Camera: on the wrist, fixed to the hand. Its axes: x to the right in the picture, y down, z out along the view.
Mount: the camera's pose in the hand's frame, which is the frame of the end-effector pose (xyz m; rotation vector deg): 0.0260 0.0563 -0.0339 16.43 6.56 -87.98
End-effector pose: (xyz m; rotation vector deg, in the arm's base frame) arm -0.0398 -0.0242 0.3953 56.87 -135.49 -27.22
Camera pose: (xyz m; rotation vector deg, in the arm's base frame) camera -0.0661 -0.0095 0.4592 157.23 -64.93 -30.28
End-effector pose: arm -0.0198 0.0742 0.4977 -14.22 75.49 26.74
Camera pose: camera -0.0707 0.1141 0.4692 -53.24 53.82 -59.00
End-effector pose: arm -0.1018 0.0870 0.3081 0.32 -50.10 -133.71
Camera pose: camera -0.0834 0.0199 0.3204 -46.80 48.84 118.52
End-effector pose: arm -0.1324 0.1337 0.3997 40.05 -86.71 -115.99
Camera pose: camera -0.1234 0.0787 0.4431 -95.50 44.80 92.67
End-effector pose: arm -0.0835 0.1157 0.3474 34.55 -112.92 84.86
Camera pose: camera -0.1334 0.1637 0.3334 90.57 -37.28 39.34
